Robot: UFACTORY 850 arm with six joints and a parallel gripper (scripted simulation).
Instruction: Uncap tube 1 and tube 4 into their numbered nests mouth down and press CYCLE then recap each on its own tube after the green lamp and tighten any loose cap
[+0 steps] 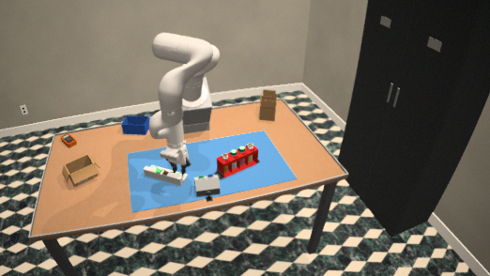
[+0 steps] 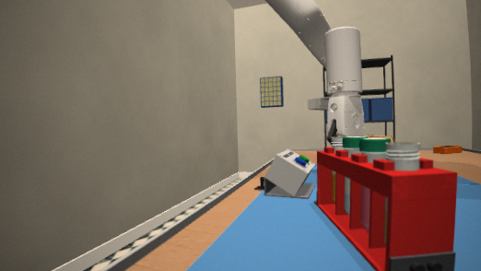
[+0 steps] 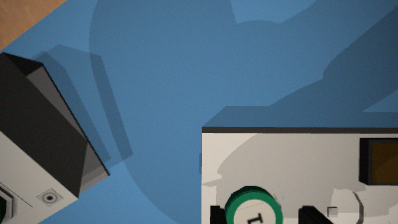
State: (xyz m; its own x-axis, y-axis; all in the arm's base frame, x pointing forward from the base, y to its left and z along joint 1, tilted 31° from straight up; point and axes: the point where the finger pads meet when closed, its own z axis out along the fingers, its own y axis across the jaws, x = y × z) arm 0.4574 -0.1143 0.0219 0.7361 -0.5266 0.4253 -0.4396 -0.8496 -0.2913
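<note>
Right now the green cap is 40 mm below my hand. From my hand the other things lie so: green ready key: 100 mm to the left, 90 mm ahead, 10 mm above; key housing: 130 mm to the left, 100 mm ahead; tube cap: 130 mm to the right, 80 mm behind, 40 mm below.
</note>
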